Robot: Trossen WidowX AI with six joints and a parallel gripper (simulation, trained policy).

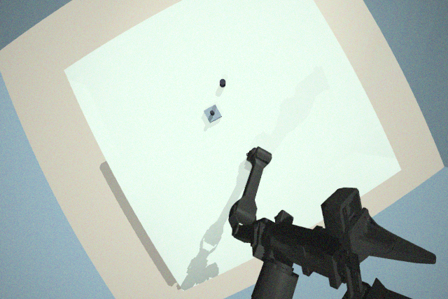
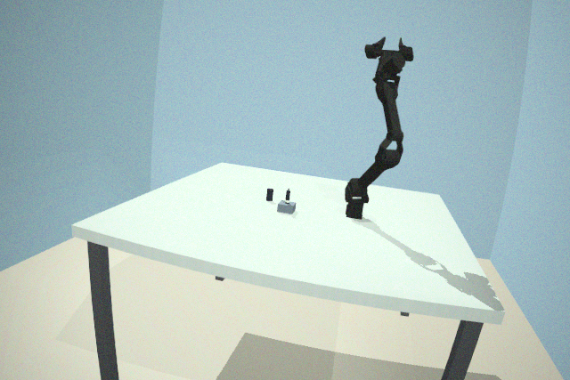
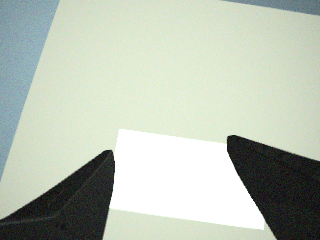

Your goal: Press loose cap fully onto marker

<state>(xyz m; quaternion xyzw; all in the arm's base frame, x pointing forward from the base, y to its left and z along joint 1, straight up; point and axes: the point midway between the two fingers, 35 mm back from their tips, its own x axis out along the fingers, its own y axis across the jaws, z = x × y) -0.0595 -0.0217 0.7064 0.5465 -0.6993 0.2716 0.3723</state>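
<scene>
My gripper tip is now 430 mm short of the dark cap, 10 mm to the right of it and 710 mm above it. The rest, counted from my gripper tip: grey holder block (330 mm ahead, 120 mm to the left, 720 mm below).
</scene>
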